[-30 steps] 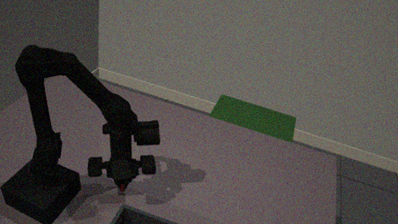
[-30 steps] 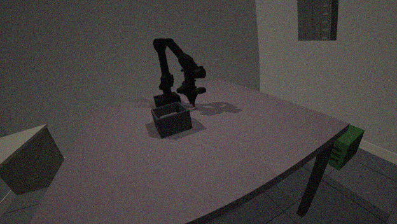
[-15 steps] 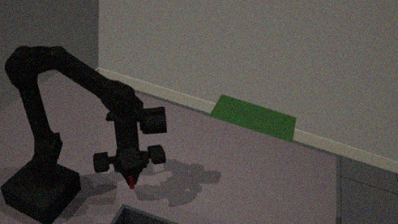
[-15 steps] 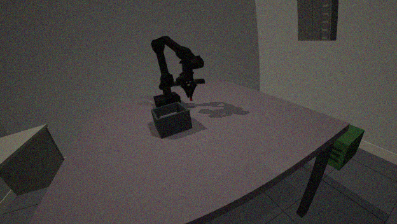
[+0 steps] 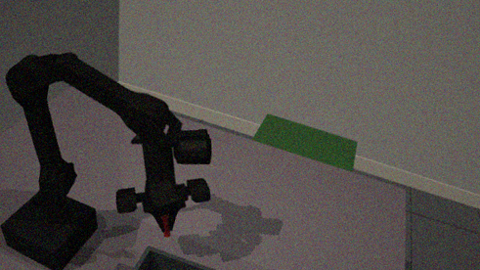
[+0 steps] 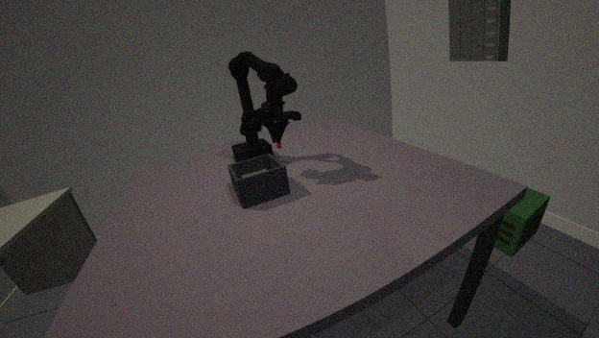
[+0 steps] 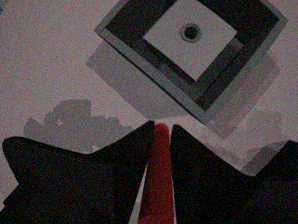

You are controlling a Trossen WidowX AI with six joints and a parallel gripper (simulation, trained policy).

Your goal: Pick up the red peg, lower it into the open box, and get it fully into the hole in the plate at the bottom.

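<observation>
The red peg is 10 mm behind my gripper tip, 10 mm to the left of it and 20 mm above it. Also, from my gripper tip: dark box 50 mm ahead, 100 mm to the right, 110 mm below.
</observation>
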